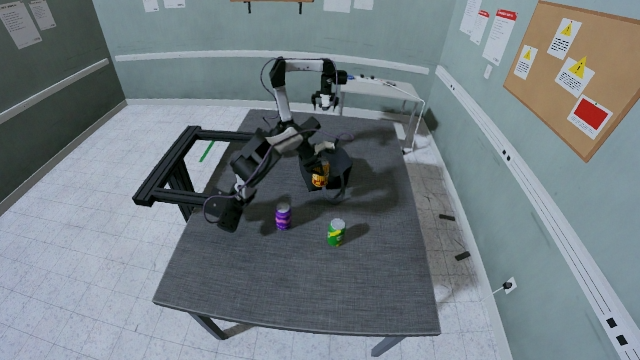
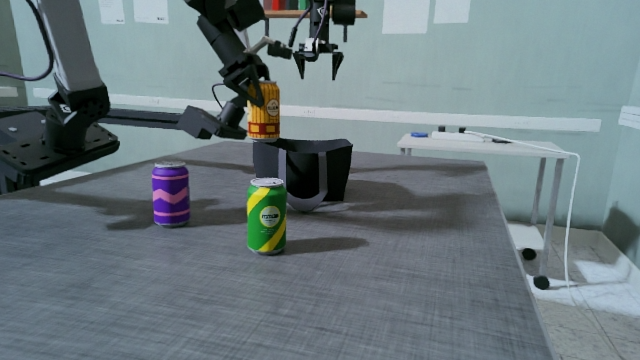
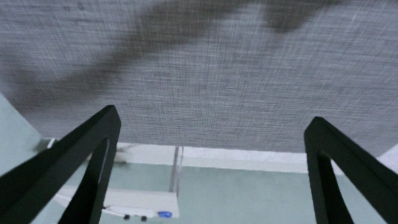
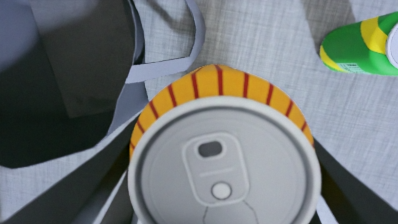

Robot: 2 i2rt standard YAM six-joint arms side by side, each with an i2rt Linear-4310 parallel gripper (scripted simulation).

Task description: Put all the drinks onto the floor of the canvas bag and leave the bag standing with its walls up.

In view: my left gripper (image 3: 213, 118), my right gripper (image 2: 267, 105), a black canvas bag (image 2: 312, 170), an orange can (image 2: 263, 123) and a purple can (image 2: 170, 179).
The black canvas bag also shows in image 1 (image 1: 341, 160) and in image 4 (image 4: 44, 132). My right gripper also shows in image 4 (image 4: 218, 119). Image 3 does not show the orange can: it is out of frame. Image 3 misses the purple can: it is out of frame.
